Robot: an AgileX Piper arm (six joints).
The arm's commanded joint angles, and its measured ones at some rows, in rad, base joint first. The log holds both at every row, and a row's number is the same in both.
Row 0, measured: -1.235 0.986 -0.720 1.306 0.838 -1.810
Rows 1 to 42, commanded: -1.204 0.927 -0.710 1.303 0.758 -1.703; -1.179 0.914 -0.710 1.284 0.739 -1.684; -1.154 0.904 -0.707 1.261 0.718 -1.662; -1.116 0.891 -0.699 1.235 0.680 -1.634; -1.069 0.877 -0.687 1.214 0.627 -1.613; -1.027 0.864 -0.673 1.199 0.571 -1.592; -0.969 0.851 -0.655 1.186 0.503 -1.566; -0.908 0.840 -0.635 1.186 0.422 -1.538; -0.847 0.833 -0.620 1.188 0.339 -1.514; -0.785 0.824 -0.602 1.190 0.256 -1.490; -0.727 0.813 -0.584 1.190 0.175 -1.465; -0.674 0.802 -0.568 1.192 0.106 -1.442; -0.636 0.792 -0.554 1.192 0.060 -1.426; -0.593 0.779 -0.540 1.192 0.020 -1.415; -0.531 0.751 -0.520 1.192 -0.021 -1.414; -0.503 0.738 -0.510 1.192 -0.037 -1.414; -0.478 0.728 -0.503 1.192 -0.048 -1.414; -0.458 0.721 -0.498 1.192 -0.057 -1.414; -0.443 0.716 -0.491 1.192 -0.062 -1.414; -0.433 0.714 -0.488 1.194 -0.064 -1.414; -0.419 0.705 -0.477 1.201 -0.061 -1.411; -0.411 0.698 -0.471 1.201 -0.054 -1.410; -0.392 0.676 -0.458 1.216 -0.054 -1.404; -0.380 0.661 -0.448 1.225 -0.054 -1.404; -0.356 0.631 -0.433 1.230 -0.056 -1.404; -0.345 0.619 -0.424 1.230 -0.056 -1.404; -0.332 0.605 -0.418 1.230 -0.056 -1.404; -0.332 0.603 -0.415 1.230 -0.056 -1.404; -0.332 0.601 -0.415 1.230 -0.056 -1.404; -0.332 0.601 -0.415 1.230 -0.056 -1.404; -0.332 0.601 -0.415 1.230 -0.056 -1.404; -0.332 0.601 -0.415 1.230 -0.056 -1.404; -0.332 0.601 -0.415 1.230 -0.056 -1.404; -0.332 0.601 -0.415 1.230 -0.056 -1.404; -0.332 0.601 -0.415 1.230 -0.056 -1.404; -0.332 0.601 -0.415 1.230 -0.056 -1.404; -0.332 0.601 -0.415 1.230 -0.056 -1.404; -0.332 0.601 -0.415 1.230 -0.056 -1.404; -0.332 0.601 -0.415 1.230 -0.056 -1.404; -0.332 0.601 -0.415 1.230 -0.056 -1.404; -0.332 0.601 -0.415 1.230 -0.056 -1.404; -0.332 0.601 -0.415 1.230 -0.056 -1.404
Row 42, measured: -0.333 0.607 -0.416 1.228 -0.052 -1.405
